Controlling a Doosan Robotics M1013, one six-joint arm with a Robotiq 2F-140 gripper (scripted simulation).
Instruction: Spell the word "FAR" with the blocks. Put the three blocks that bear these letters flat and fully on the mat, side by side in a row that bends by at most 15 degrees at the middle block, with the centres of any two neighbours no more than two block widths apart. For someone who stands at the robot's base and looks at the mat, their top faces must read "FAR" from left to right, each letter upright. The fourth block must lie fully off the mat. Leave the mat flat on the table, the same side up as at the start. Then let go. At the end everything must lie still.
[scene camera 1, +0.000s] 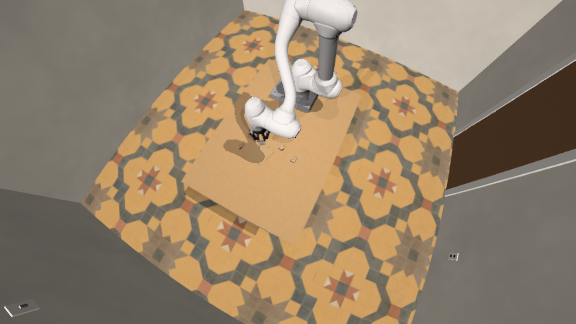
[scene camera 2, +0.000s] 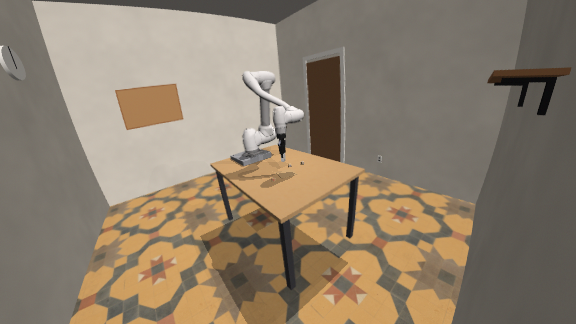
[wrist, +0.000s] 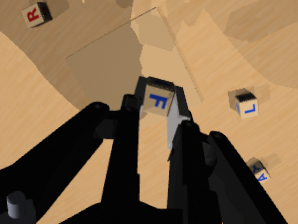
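Note:
You can see the gripper (wrist: 157, 95) here, and there's a tan mat (wrist: 107, 69) as well.

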